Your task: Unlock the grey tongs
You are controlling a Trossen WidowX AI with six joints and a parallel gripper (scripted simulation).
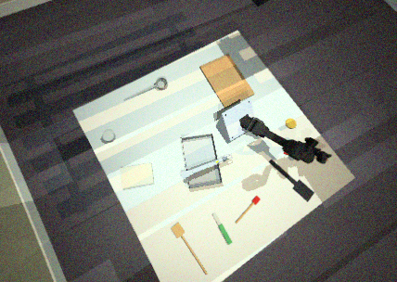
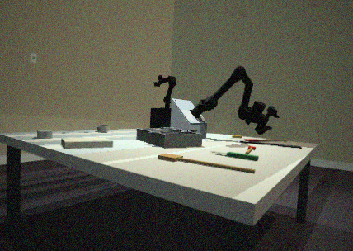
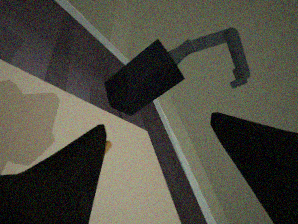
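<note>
Right now my gripper tip is 56 cm short of the yellow lock piece, 33 cm to the left of it and 5 cm above it. The rest, counted from my gripper tip: yellow disc 2 cm behind, 25 cm to the right, 11 cm below; black spatula 22 cm ahead, 4 cm to the left, 12 cm below; red spatula 6 cm ahead, 6 cm to the right, 11 cm below.
</note>
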